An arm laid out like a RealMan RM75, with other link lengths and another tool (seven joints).
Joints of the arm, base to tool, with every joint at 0 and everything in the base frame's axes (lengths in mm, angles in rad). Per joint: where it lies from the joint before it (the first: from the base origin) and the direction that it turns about. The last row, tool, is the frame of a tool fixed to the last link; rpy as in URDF.
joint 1: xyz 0 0 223.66 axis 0 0 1
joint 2: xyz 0 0 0 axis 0 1 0
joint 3: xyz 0 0 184.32 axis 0 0 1
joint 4: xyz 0 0 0 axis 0 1 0
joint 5: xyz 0 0 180.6 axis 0 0 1
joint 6: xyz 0 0 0 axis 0 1 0
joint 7: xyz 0 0 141.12 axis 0 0 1
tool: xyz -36 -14 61 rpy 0.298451 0 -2.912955
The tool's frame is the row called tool.
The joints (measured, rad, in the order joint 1, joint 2, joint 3, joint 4, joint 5, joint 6, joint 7), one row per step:
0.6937 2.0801 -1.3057 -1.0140 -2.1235 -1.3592 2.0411
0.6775 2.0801 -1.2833 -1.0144 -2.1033 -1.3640 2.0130
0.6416 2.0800 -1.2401 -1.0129 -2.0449 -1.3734 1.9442
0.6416 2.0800 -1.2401 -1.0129 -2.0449 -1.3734 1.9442
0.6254 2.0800 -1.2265 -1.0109 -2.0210 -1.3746 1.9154
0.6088 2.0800 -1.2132 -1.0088 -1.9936 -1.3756 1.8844
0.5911 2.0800 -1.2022 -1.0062 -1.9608 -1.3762 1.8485
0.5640 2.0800 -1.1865 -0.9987 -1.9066 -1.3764 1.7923
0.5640 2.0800 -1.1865 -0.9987 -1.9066 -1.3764 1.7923
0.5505 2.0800 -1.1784 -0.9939 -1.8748 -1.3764 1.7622
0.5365 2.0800 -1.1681 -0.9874 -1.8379 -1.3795 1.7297
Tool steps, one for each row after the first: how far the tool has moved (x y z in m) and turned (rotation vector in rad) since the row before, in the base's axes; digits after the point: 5 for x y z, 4 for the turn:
0.00091 0.00047 0.00450 0.0102 0.0280 0.0000
0.00009 0.00013 0.00998 0.0239 0.0696 0.0083
0.00000 0.00000 0.00000 0.0000 0.0000 0.0000
0.00091 -0.00017 0.00363 0.0114 0.0256 0.0034
0.00046 -0.00018 0.00400 0.0133 0.0281 0.0052
-0.00013 -0.00056 0.00412 0.0147 0.0308 0.0094
0.00002 -0.00082 0.00655 0.0250 0.0493 0.0129
0.00000 0.00000 0.00000 0.0000 0.0000 0.0000
-0.00050 -0.00024 0.00392 0.0153 0.0285 0.0071
-0.00082 -0.00045 0.00475 0.0162 0.0340 0.0073

